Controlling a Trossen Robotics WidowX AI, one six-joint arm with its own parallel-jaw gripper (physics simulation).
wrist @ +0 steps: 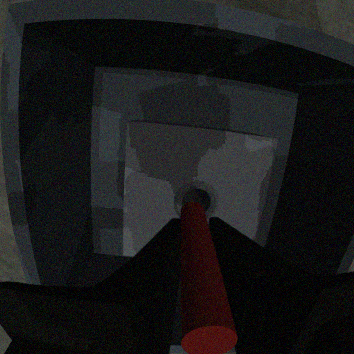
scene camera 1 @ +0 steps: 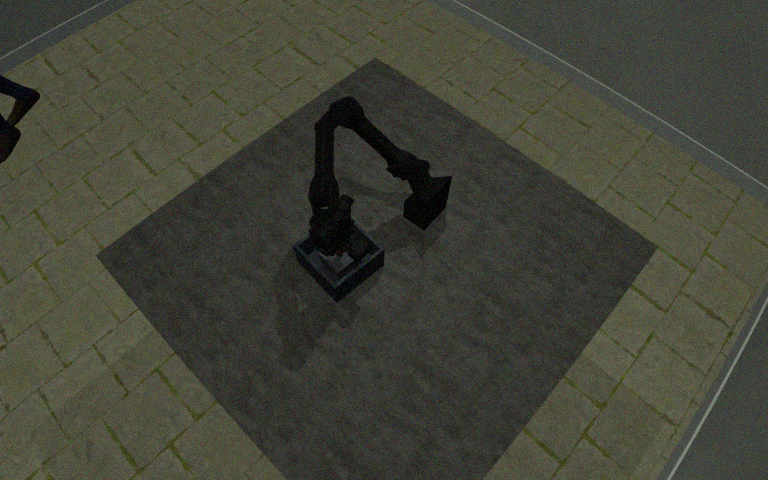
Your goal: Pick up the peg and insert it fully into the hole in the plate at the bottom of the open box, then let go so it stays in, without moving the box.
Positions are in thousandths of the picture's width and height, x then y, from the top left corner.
Scene:
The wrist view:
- my gripper: 549, 637
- dark box: 222, 222
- light grey plate: 473, 465
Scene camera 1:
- dark box: 400, 532

